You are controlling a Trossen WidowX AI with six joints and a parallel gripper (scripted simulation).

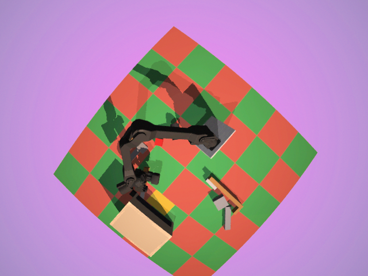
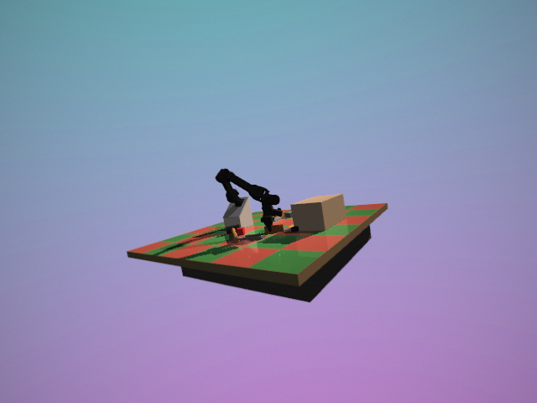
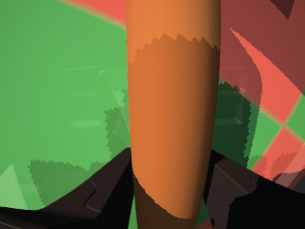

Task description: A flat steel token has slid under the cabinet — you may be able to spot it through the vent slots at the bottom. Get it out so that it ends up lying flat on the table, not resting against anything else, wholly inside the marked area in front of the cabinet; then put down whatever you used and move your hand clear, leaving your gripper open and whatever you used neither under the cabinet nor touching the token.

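Right now my gripper tip is 190 mm past the red cube, 70 mm to the left of it and 10 mm below it. From my gripper tip the other things lie so: grey t-shaped tool: 50 mm behind, 130 mm to the right; then grey token: 160 mm ahead, 150 mm to the left; then pale bar: 220 mm behind, 330 mm to the left.
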